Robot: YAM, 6 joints.
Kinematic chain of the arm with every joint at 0, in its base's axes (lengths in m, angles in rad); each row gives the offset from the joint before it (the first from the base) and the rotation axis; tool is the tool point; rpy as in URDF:
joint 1: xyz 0 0 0.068 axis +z
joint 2: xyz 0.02 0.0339 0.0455 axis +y
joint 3: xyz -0.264 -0.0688 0 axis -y
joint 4: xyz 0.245 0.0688 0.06 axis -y
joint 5: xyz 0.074 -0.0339 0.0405 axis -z
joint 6: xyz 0.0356 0 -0.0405 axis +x
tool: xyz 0 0 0 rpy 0 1.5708 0
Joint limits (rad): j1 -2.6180..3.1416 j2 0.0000..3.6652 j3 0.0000..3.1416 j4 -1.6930..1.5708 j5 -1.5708..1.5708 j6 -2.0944..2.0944
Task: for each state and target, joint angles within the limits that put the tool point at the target. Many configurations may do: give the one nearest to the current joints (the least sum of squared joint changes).
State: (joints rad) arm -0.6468 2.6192 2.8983 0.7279 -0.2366 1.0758
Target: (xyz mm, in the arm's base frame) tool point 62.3 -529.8 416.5
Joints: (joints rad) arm -1.4675 2.7913 3.0055 0.9922 -0.2070 1.0758
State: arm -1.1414 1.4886 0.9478 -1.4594 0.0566 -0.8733
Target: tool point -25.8 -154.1 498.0
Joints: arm -1.6937 1.1070 1.7662 -1.1266 0.1895 -0.8733
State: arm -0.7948 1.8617 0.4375 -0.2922 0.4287 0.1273
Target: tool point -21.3 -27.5 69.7
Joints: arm -1.1935 1.8532 0.0651 -0.8479 0.9988 0.1273
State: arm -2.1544 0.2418 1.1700 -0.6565 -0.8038 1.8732
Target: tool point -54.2 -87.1 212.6
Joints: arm -2.3547 0.4663 0.4416 -0.7898 -0.7067 1.8732
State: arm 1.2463 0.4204 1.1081 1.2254 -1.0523 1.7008
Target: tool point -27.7 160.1 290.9
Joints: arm 1.5441 0.8084 0.3279 1.0259 -1.1154 1.7008
